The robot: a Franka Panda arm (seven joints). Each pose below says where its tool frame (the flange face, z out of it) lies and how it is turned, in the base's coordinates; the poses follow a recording.
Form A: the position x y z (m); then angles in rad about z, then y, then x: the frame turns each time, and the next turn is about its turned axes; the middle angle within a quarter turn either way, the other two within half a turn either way.
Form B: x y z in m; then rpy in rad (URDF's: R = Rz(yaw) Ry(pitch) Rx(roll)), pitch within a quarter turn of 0, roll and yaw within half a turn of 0. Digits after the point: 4 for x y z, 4 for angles.
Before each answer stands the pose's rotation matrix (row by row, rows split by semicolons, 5 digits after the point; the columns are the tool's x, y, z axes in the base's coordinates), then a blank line. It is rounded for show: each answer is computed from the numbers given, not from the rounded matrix.
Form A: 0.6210, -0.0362, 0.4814, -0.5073, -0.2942, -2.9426
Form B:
0.83650 -0.42613 0.34449; -0.46495 -0.88466 0.03469; 0.28997 -0.18919 -0.93815

0.6210, -0.0362, 0.4814, -2.9426, -0.2942, -0.5073
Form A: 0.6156, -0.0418, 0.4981, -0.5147, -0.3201, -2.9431
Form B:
0.82623 -0.42860 0.36559; -0.46727 -0.88389 0.01979; 0.31466 -0.18718 -0.93057

0.6156, -0.0418, 0.4981, -2.9431, -0.3201, -0.5147
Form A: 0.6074, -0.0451, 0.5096, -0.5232, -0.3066, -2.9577
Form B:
0.82583 -0.44342 0.34840; -0.47635 -0.87920 0.01013; 0.30182 -0.17433 -0.93729

0.6074, -0.0451, 0.5096, -2.9577, -0.3066, -0.5232
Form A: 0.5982, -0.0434, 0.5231, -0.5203, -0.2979, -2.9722
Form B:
0.82945 -0.44709 0.33484; -0.47524 -0.87985 0.00245; 0.29351 -0.16116 -0.94227

0.5982, -0.0434, 0.5231, -2.9722, -0.2979, -0.5203
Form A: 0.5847, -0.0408, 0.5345, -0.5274, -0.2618, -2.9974
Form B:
0.83467 -0.46593 0.29365; -0.48614 -0.87387 -0.00474; 0.25882 -0.13880 -0.95590

0.5847, -0.0408, 0.5345, -2.9974, -0.2618, -0.5274
